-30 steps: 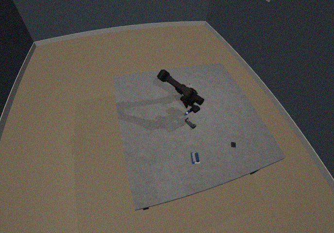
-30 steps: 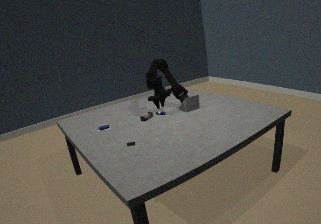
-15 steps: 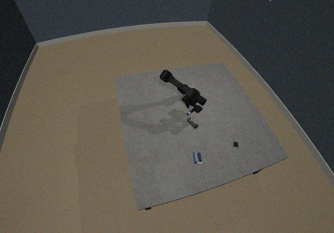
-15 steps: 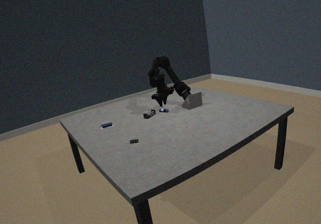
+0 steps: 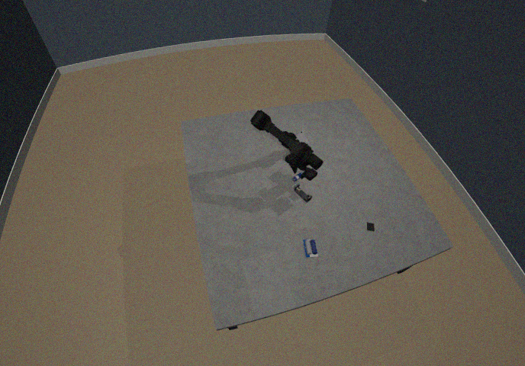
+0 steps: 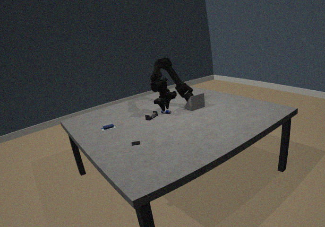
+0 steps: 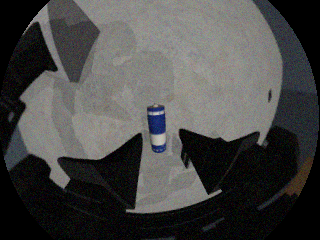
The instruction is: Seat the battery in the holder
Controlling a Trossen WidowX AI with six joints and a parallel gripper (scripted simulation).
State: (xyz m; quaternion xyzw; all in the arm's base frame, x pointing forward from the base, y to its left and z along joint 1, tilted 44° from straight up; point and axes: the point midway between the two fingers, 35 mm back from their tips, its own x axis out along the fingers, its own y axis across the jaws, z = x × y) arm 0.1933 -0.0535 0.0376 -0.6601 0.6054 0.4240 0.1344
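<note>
My gripper tip is 10 mm above the battery.
</note>
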